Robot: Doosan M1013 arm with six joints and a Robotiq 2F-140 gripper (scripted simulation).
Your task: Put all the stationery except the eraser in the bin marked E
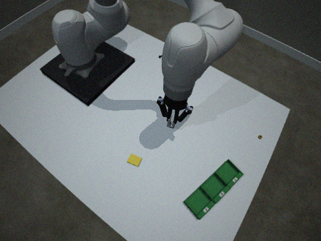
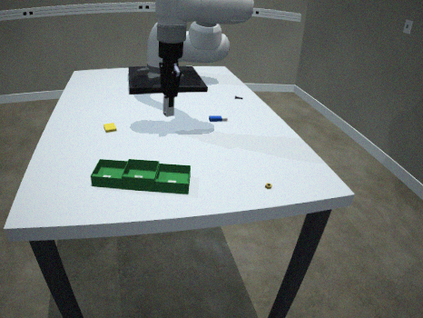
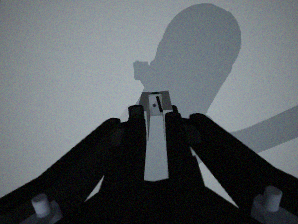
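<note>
Right now the green bin tray is 26 cm ahead of my hand, 16 cm to the right of it and 8 cm below it. The rest, counted from my hand: flat yellow block (19 cm to the right, 9 cm below, 8 cm behind); blue eraser (21 cm to the left, 9 cm below, 3 cm behind); white pencil sharpener (3 cm below).
</note>
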